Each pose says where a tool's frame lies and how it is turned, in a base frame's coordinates. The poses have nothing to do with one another.
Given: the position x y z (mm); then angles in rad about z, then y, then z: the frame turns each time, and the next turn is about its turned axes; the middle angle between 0 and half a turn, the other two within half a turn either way.
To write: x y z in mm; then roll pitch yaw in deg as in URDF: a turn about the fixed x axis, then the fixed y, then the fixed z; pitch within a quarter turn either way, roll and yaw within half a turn. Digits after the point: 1 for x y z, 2 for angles.
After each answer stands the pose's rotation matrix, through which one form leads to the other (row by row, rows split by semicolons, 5 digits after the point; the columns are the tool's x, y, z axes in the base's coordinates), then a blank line. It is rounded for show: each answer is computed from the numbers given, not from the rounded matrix.
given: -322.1, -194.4, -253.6, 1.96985, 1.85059, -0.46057
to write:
-322.1, -194.4, -253.6, -122.88, 59.42, -6.24
0.50566 -0.77773 -0.37344; -0.05525 -0.46116 0.88560; -0.86096 -0.42717 -0.27616

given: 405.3, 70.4, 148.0, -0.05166, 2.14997, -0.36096
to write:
405.3, 70.4, 148.0, -151.63, 51.53, -148.37
-0.52962 -0.14474 0.83580; -0.32626 0.94429 -0.04322; -0.78298 -0.29558 -0.54733

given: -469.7, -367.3, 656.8, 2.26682, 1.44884, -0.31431
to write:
-469.7, -367.3, 656.8, -68.37, 70.73, 60.40
0.16307 -0.75392 -0.63641; 0.28701 -0.58090 0.76170; -0.94395 -0.30686 0.12165

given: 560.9, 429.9, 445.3, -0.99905, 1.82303, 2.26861
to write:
560.9, 429.9, 445.3, 108.59, -38.48, 20.94
0.73115 -0.43688 0.52398; 0.27976 -0.50850 -0.81435; 0.62221 0.74200 -0.24957

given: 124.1, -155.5, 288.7, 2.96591, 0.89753, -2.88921
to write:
124.1, -155.5, 288.7, -17.38, -49.20, 12.40
0.63814 0.01593 -0.76976; 0.14034 0.98063 0.13664; 0.75702 -0.19522 0.62354

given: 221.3, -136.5, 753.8, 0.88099, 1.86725, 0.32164
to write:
221.3, -136.5, 753.8, 134.02, 65.14, -178.28
-0.42022 -0.67304 0.60863; -0.01261 0.67499 0.73772; -0.90733 0.30233 -0.29213

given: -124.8, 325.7, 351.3, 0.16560, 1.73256, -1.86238
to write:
-124.8, 325.7, 351.3, -99.67, -16.48, -77.74
0.20355 -0.10476 0.97344; -0.93705 -0.30897 0.16269; 0.28372 -0.94529 -0.16106

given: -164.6, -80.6, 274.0, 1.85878, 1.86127, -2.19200
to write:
-164.6, -80.6, 274.0, -110.18, -33.89, 28.08
0.73235 0.62419 -0.27212; 0.39079 -0.05800 0.91865; 0.55763 -0.77911 -0.28641

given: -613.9, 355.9, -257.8, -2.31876, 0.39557, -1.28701
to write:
-613.9, 355.9, -257.8, -21.84, 6.19, 152.21
-0.87948 -0.39727 -0.26208; 0.46354 -0.83984 -0.28248; -0.10789 -0.36992 0.92278

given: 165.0, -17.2, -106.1, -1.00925, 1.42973, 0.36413
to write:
165.0, -17.2, -106.1, 68.26, 67.69, 11.92
0.37141 0.76427 0.52721; 0.07844 0.53996 -0.83802; -0.92515 0.35260 0.14060

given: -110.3, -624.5, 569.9, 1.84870, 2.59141, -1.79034
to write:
-110.3, -624.5, 569.9, -149.09, -6.54, 26.69
0.88762 0.43767 -0.14344; 0.44628 -0.74030 0.50278; 0.11387 -0.51029 -0.85243

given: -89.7, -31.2, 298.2, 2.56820, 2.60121, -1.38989
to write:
-89.7, -31.2, 298.2, -149.45, 5.31, 48.23
0.66324 0.61101 -0.43218; 0.74266 -0.60874 0.27909; -0.09256 -0.50607 -0.85751

